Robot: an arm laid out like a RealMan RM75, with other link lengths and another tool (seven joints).
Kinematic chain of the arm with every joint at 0, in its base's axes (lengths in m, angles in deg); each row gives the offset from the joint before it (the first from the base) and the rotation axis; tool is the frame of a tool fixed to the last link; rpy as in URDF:
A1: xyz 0 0 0.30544 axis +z
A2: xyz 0 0 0 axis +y
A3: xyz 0 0 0.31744 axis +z
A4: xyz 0 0 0 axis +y
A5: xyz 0 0 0.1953 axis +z
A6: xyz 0 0 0 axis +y
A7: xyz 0 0 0.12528 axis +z
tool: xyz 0.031 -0.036 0.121 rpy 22.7 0 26.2
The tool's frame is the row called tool.
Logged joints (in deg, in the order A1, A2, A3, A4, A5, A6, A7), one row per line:
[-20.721 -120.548 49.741 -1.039 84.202 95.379 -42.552]
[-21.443 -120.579 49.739 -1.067 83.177 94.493 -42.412]
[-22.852 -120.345 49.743 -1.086 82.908 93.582 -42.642]
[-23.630 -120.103 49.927 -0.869 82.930 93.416 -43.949]
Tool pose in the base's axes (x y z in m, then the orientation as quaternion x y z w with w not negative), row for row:
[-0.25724 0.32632 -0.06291 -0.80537 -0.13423 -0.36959 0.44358]
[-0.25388 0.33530 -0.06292 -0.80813 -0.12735 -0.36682 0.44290]
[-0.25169 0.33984 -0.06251 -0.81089 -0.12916 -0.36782 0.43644]
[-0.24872 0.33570 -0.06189 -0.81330 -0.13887 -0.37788 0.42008]
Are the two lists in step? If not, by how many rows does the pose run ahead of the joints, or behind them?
The pose runs 1 row ahead of the joints: the pose in row i belongs to the joints in row i + 1.
